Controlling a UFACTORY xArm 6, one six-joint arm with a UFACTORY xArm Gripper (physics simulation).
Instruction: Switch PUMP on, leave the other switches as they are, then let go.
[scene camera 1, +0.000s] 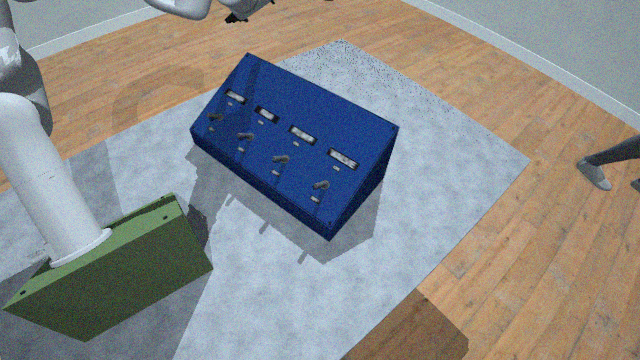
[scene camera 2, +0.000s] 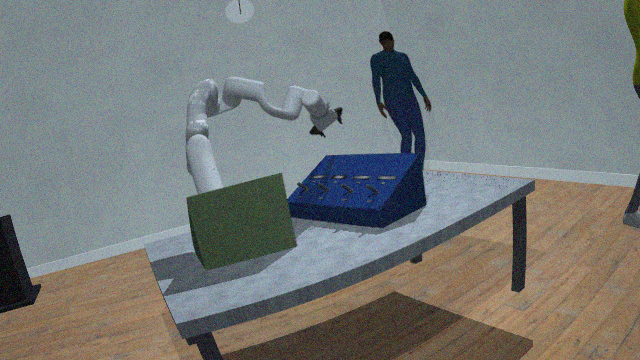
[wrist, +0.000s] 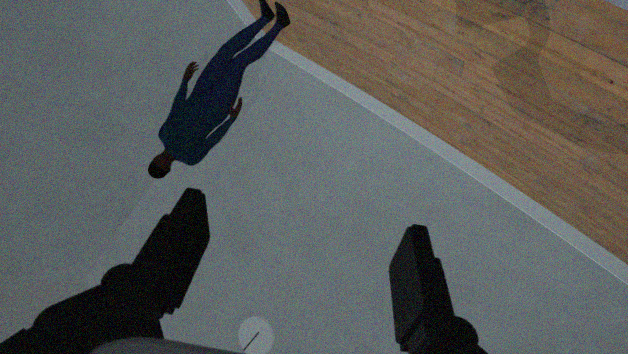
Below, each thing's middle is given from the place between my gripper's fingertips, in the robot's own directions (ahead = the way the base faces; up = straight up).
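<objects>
Blue switch panel (scene camera 1: 324, 137): 21 cm below my hand, 14 cm behind it and 30 cm to the right of it.
</objects>
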